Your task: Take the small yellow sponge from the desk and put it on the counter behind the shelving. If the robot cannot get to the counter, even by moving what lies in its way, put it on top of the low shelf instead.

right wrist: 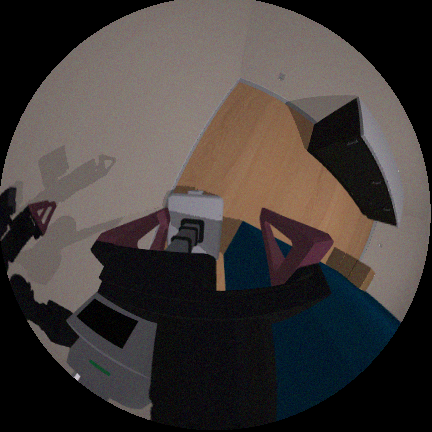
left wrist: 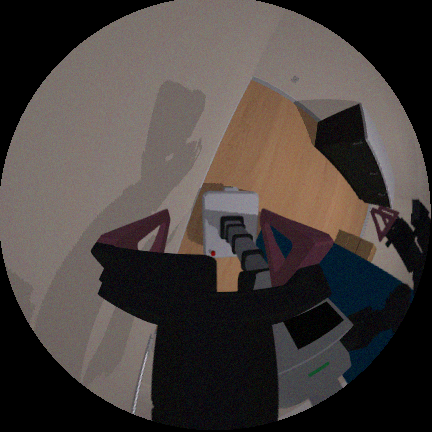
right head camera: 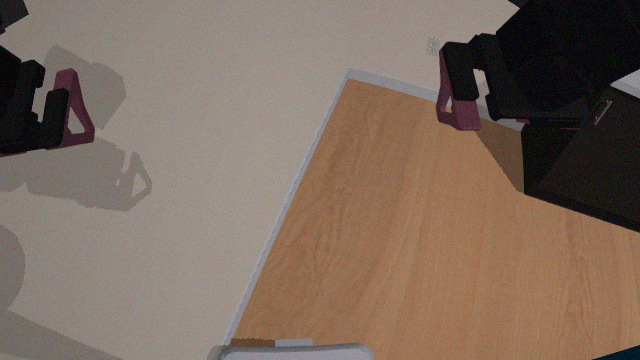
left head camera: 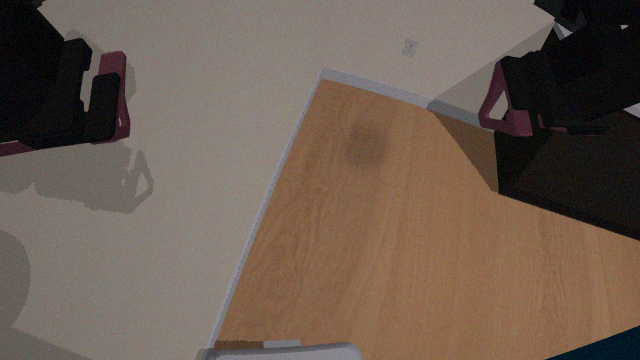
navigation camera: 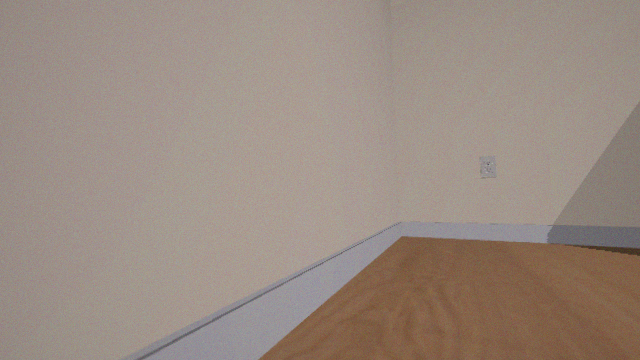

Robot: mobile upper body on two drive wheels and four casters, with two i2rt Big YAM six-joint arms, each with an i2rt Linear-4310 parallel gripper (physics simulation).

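Frame: origin at the left arm's base, x ahead, y left, z up, level; millimetres.
Seen in the pictures: left gripper, fingertip midpoint: (right wrist: 51, 202) (left wrist: 214, 213) (right head camera: 58, 141) (left head camera: 83, 135); right gripper, fingertip midpoint: (right wrist: 214, 212) (left wrist: 374, 207) (right head camera: 480, 115) (left head camera: 512, 121).
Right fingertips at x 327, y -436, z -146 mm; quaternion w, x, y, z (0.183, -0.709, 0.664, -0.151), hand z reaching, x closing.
Note:
A point is followed by its place in that frame.
The small yellow sponge, the desk and the low shelf do not show in these views. A dark cabinet (left head camera: 590, 185) @[x 799, y -1896, z -1045 mm] (right head camera: 605, 165) @[x 865, y -1737, z -955 mm] (left wrist: 345, 157) @[x 853, y -1765, z -1002 mm] (right wrist: 345, 160) @[x 863, y -1741, z -928 mm] with a pale counter top (left wrist: 378, 155) @[x 874, y -1882, z -500 mm] (right wrist: 382, 155) @[x 931, y -1943, z -500 mm] stands at the right against the far wall. My left gripper (left wrist: 214, 213) @[x 320, y -13, z -149 mm] is open with nothing between its fingers, in front of the pale wall at the left of the head views. My right gripper (right wrist: 214, 212) @[x 327, y -436, z -146 mm] is open and empty. It overlaps the cabinet's near end in the head views, well above the floor.
A large blue panel (left head camera: 610, 350) @[x 56, y -711, z -380 mm] (left wrist: 370, 277) @[x 24, y -697, z -136 mm] (right wrist: 325, 340) @[x 62, y -713, z -92 mm] rises at my right. Brown boxes (left wrist: 355, 244) @[x -375, y -2303, z -931 mm] (right wrist: 350, 267) @[x -383, y -2300, z -915 mm] stand beyond it. A long wall (left head camera: 175, 225) @[x 494, y 5, z -617 mm] (navigation camera: 200, 150) @[x 627, y -50, z -1119 mm] runs close along my left and meets the far wall (navigation camera: 525, 100) @[x 1717, y -1218, z -673 mm] in a corner ahead.

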